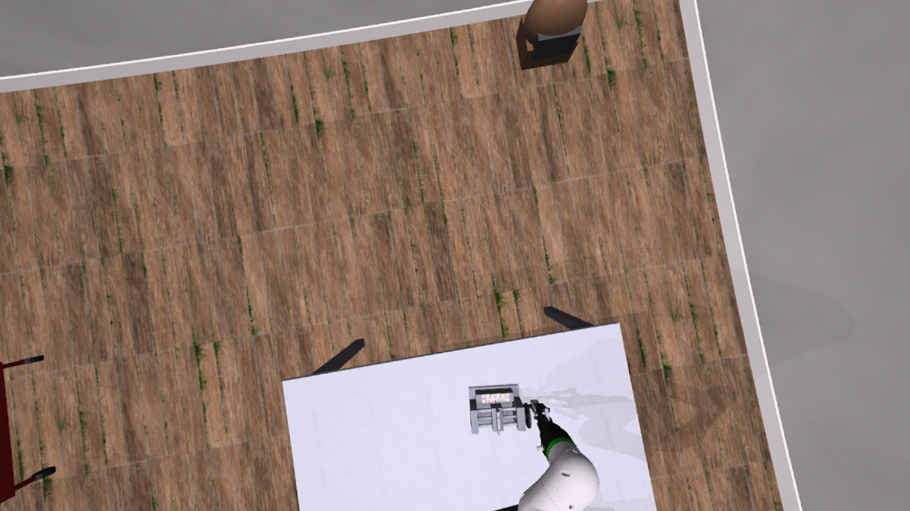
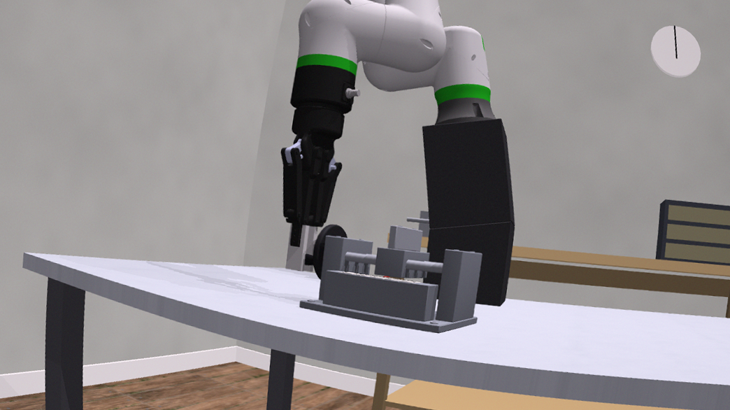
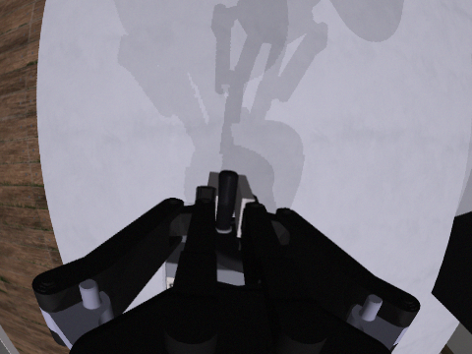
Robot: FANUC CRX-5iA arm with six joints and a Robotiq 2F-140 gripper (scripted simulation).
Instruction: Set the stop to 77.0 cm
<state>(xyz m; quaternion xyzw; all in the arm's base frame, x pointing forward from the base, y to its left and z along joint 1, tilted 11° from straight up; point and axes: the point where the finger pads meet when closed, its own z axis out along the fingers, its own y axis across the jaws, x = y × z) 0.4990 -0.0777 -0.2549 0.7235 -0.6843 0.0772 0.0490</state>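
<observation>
Right now the stop carriage is 150 mm to the left of my hand, 20 mm behind it and 10 mm above it. Round my hand: crank handle (20 mm below); then handwheel (20 mm to the left, 10 mm below, 10 mm behind).
</observation>
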